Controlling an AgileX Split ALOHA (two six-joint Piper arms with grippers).
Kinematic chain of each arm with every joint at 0, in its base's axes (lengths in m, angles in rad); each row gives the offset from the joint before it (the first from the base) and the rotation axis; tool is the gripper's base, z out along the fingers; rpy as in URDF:
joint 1: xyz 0 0 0.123 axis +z
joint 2: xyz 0 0 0 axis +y
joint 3: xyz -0.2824 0 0.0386 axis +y
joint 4: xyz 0.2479 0 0.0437 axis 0.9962 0 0.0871
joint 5: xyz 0 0 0 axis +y
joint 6: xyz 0.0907 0 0.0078 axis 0.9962 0 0.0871
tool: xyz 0 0 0 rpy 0 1.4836 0
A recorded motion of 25 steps. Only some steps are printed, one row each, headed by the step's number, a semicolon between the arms.
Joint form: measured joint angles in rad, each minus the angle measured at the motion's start. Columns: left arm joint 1, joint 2, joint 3, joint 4, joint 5, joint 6; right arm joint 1, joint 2, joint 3, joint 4, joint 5, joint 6.
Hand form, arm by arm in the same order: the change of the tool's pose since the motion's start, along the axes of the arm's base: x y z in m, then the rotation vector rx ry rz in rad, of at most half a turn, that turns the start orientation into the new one. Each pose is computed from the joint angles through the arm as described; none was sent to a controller.
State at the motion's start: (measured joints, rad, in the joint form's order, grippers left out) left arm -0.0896 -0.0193 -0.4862 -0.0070 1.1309 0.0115; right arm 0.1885 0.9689 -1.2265 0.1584 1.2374 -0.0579
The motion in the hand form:
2: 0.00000 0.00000 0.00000 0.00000 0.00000 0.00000; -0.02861 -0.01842 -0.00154 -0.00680 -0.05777 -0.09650
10: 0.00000 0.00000 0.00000 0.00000 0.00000 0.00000; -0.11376 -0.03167 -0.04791 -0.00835 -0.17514 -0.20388
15: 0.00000 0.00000 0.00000 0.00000 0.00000 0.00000; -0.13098 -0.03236 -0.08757 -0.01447 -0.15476 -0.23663
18: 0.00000 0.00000 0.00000 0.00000 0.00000 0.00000; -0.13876 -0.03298 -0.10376 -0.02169 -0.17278 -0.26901
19: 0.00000 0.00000 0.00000 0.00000 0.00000 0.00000; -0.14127 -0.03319 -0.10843 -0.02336 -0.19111 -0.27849
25: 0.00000 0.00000 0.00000 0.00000 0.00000 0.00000; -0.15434 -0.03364 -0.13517 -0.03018 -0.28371 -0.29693
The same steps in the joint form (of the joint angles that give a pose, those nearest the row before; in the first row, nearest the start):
2: 0.0000 0.0000 0.0000 0.0000 0.0000 0.0000; -0.0906 -0.1209 0.0648 -0.0161 0.0000 0.0001
10: 0.0000 0.0000 0.0000 0.0000 0.0000 0.0000; -0.1930 -0.5157 0.3424 -0.0269 0.0000 0.0001
15: 0.0000 0.0000 0.0000 0.0000 0.0000 0.0000; -0.2263 -0.6525 0.5006 -0.0278 -0.0009 -0.0010
18: 0.0000 0.0000 0.0000 0.0000 0.0000 0.0000; -0.2564 -0.7242 0.5658 -0.0336 -0.0120 -0.0029
19: 0.0000 0.0000 0.0000 0.0000 0.0000 0.0000; -0.2630 -0.7513 0.5866 -0.0368 -0.0241 -0.0029
25: 0.0000 0.0000 0.0000 0.0000 0.0000 0.0000; -0.2700 -0.9050 0.6970 -0.0517 -0.0730 -0.0036

